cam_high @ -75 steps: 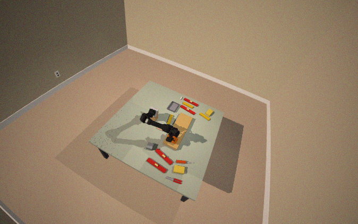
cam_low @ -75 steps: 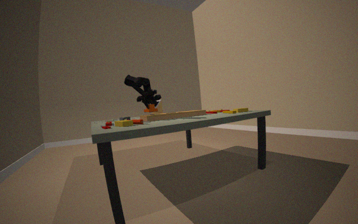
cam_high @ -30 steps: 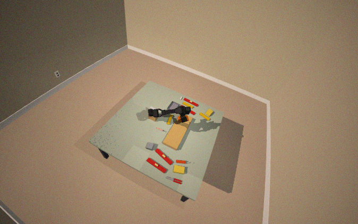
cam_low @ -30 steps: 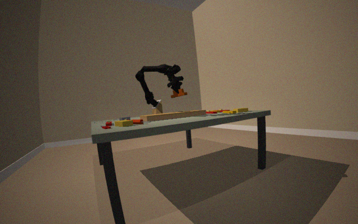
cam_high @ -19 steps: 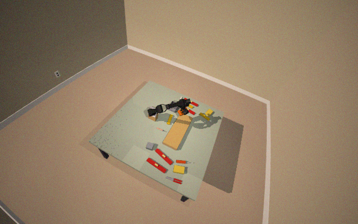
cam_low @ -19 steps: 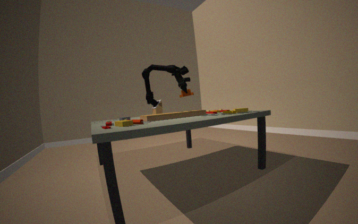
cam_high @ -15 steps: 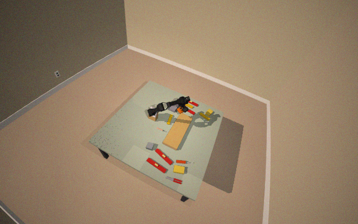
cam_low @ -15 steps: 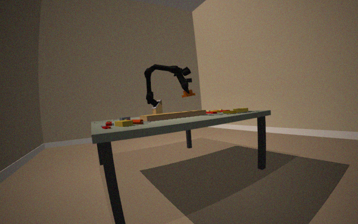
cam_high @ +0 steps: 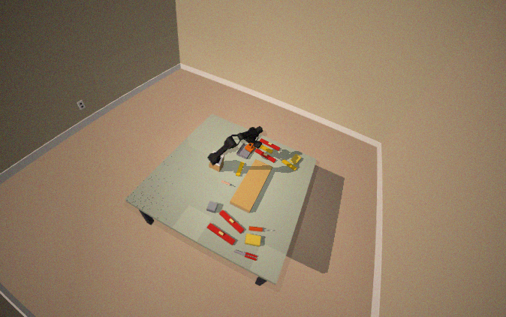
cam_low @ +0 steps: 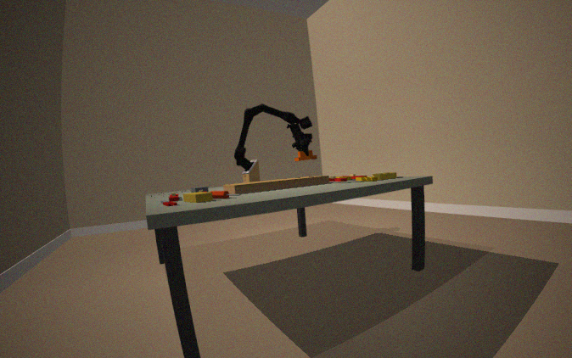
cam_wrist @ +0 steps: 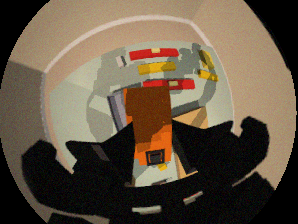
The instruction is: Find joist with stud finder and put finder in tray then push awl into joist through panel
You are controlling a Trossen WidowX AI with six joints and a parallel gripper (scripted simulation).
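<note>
Now: gripper tip 60 mm past the grey tray, 30 mm to the right of it and 150 mm above it. From my gripper tip the other things lie so: orange stud finder 10 mm behind, 20 mm to the right, 20 mm above; then grey block 80 mm behind, 660 mm to the right, 140 mm below; then awl 50 mm behind, 400 mm to the right, 150 mm below.
</note>
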